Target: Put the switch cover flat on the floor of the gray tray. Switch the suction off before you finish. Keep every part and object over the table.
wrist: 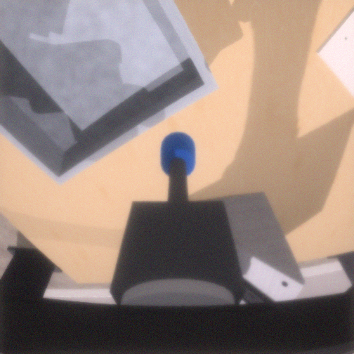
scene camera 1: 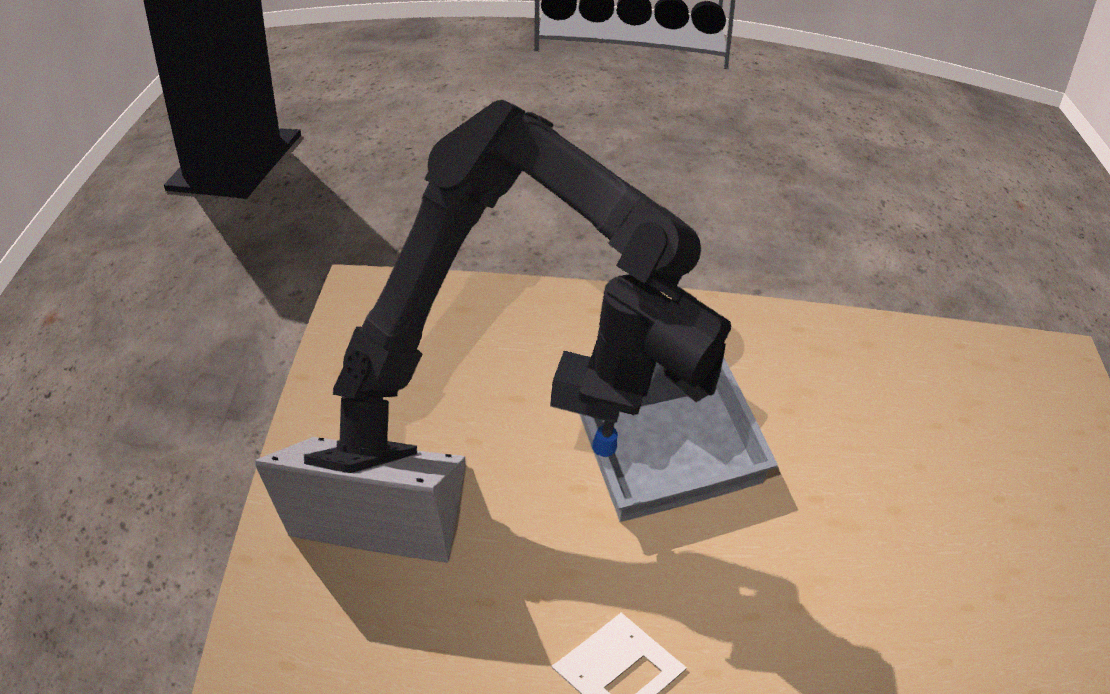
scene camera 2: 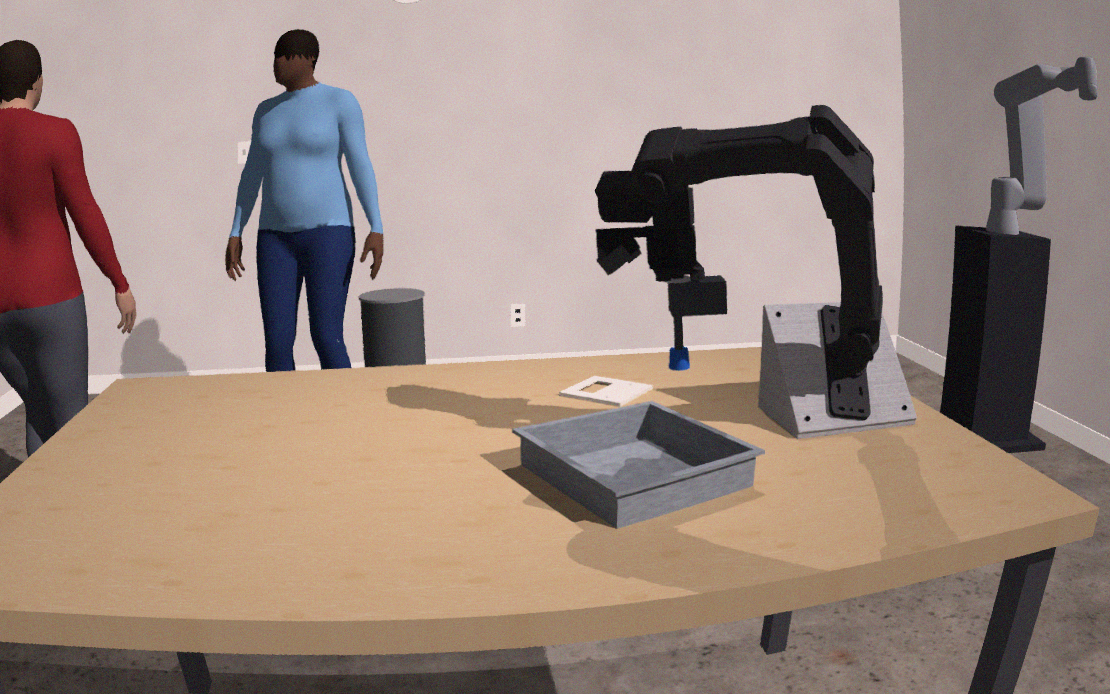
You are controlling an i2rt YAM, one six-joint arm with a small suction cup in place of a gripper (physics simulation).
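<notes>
The switch cover [scene camera 1: 609, 652] [scene camera 2: 626, 391] [wrist: 341, 62] is a flat white plate with a rectangular opening and small holes. It lies flat on the table, outside the tray; part of it is cut off in the first scene view and in the wrist view. The gray tray [scene camera 1: 695, 493] [scene camera 2: 687, 491] [wrist: 197, 92] is square, with raised walls, and holds no part that I can see. My suction gripper [scene camera 1: 604, 442] [scene camera 2: 679, 360] [wrist: 178, 152] has a blue cup. It hangs above the table beside the tray's arm-base side, apart from the cover, with nothing on it: open.
The arm's base stands on a gray wedge block [scene camera 1: 368, 511] [scene camera 2: 789, 376] at one side of the wooden table [scene camera 1: 925, 491] [scene camera 2: 286, 507]. The tray lies between this block and the table's wide far part. Two people and a bin [scene camera 2: 392, 327] are beyond the table.
</notes>
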